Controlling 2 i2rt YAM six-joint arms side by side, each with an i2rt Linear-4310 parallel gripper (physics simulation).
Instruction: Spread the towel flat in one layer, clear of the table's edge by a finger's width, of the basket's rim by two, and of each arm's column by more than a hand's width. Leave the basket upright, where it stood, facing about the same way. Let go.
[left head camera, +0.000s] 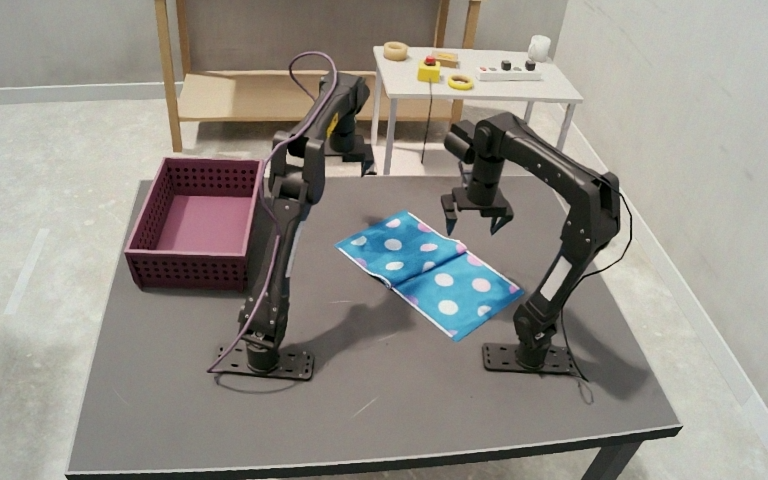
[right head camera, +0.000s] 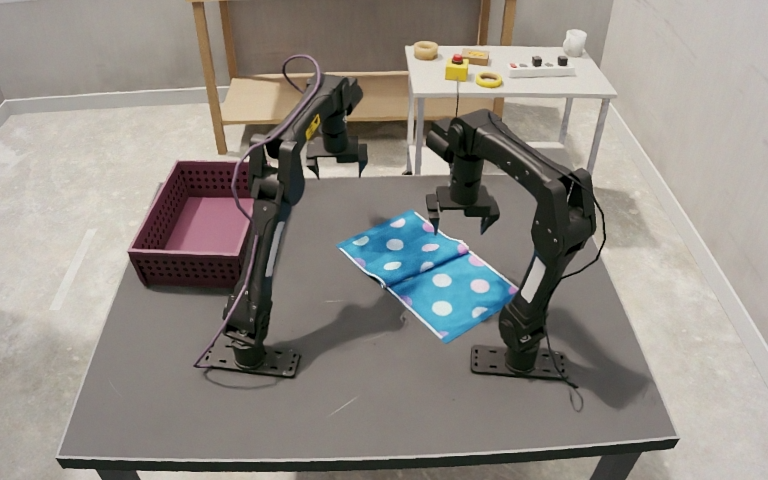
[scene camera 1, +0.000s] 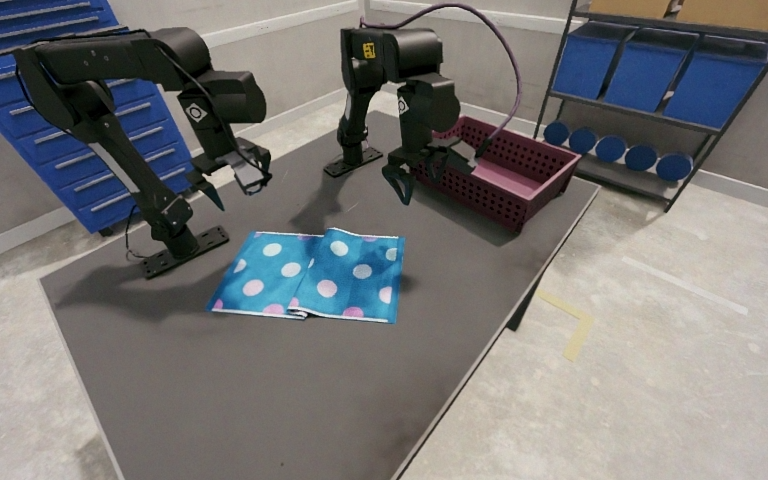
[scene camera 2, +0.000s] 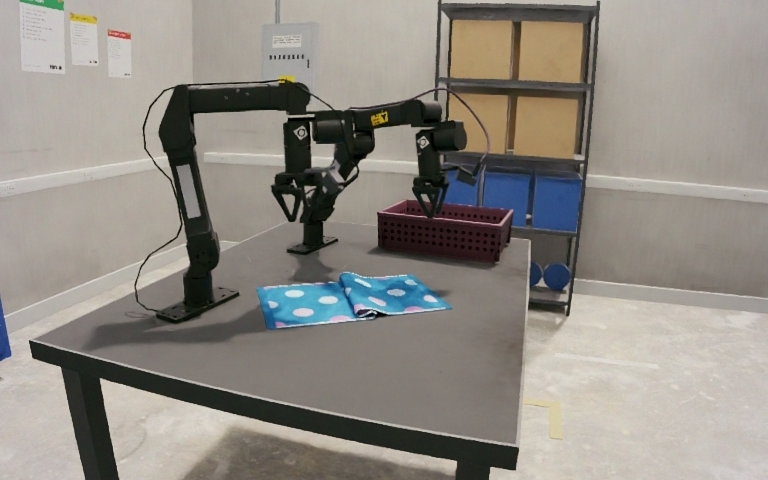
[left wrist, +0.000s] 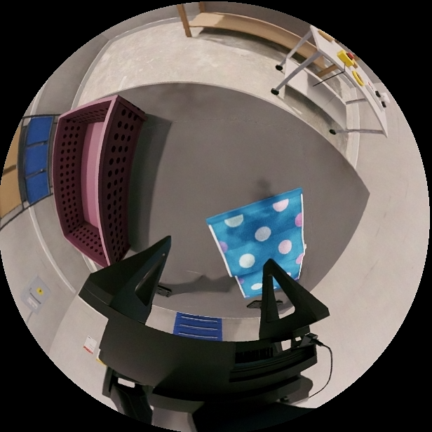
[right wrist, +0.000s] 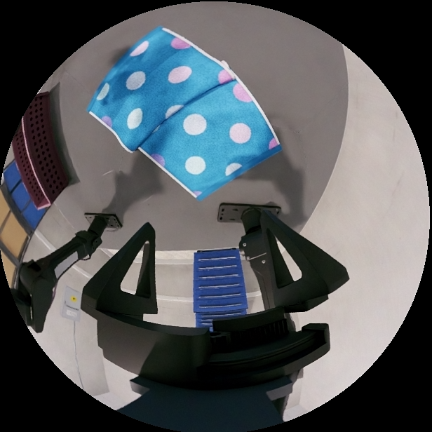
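The blue dotted towel (left head camera: 461, 294) (right head camera: 458, 291) (scene camera 1: 345, 271) (scene camera 2: 317, 311) (left wrist: 265, 220) (right wrist: 165, 95) lies on the table, with a pleat across its middle where one part overlaps the other; its remaining halves look flat. The maroon basket (left head camera: 192, 270) (right head camera: 186, 270) (scene camera 1: 487, 198) (scene camera 2: 441, 234) (left wrist: 117, 175) (right wrist: 45, 145) stands upright, apart from the towel. My left gripper (right head camera: 338, 176) (scene camera 1: 421, 192) (left wrist: 221, 253) is open and empty, raised between basket and towel in scene camera 1. My right gripper (left head camera: 471, 233) (right head camera: 459, 232) (scene camera 1: 236, 202) (right wrist: 204, 220) is open and empty, raised above the table near the towel.
The left arm's base plate (left head camera: 300, 365) (right head camera: 286, 365) and the right arm's base plate (left head camera: 495, 357) (right head camera: 484, 360) are fixed on the dark table (left head camera: 339, 424) (scene camera 1: 254, 396). The towel's nearest corner lies near the right arm's base. A white side table (left head camera: 407, 87) stands beyond the far edge.
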